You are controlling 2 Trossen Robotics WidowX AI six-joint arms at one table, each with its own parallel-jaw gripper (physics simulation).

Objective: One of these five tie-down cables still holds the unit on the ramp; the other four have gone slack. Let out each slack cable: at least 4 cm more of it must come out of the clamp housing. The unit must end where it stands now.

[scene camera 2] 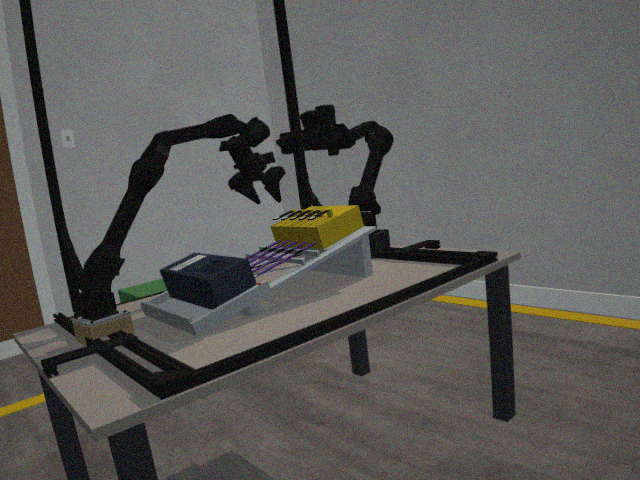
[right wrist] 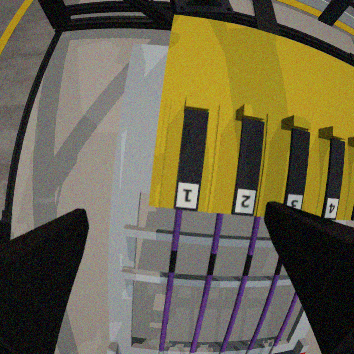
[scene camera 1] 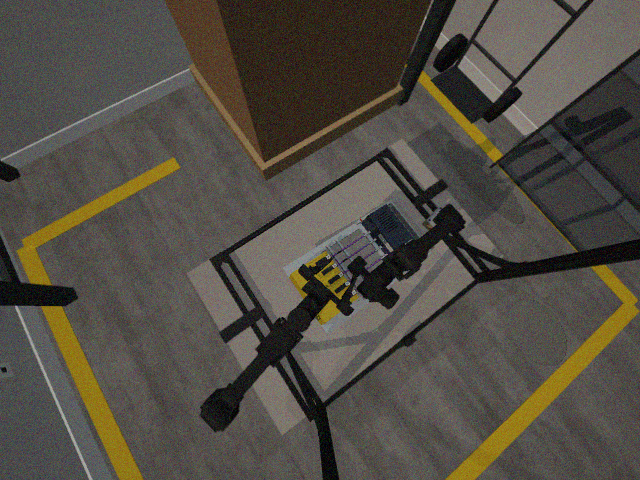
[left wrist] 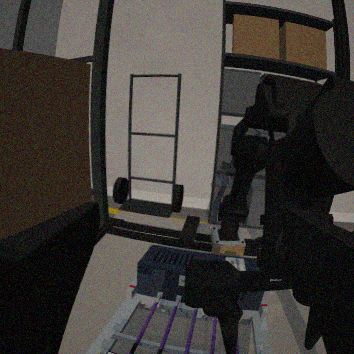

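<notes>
The yellow clamp housing [scene camera 1: 328,311] [scene camera 2: 328,226] [right wrist: 228,70] sits at the top of the grey ramp [scene camera 2: 347,254] [right wrist: 140,105]. It carries black numbered levers [right wrist: 191,154]. Five purple cables [scene camera 1: 356,250] [scene camera 2: 280,252] [left wrist: 168,326] [right wrist: 170,281] run down to the dark blue unit [scene camera 1: 390,224] [scene camera 2: 209,278] [left wrist: 165,267] low on the ramp. My right gripper [scene camera 1: 370,281] [scene camera 2: 267,197] [right wrist: 177,216] is open and empty, hanging above the cables just below the housing. My left gripper [scene camera 1: 328,286] [scene camera 2: 282,141] is open and empty, held level high above the housing.
A large brown crate [scene camera 1: 294,71] [left wrist: 42,140] stands beyond the table. A hand truck [scene camera 1: 475,71] [left wrist: 154,140] and a shelf rack [left wrist: 225,105] stand behind. A black frame [scene camera 2: 366,310] edges the table and a pole [scene camera 2: 290,95] rises behind the housing. A green block [scene camera 2: 142,290] lies far left.
</notes>
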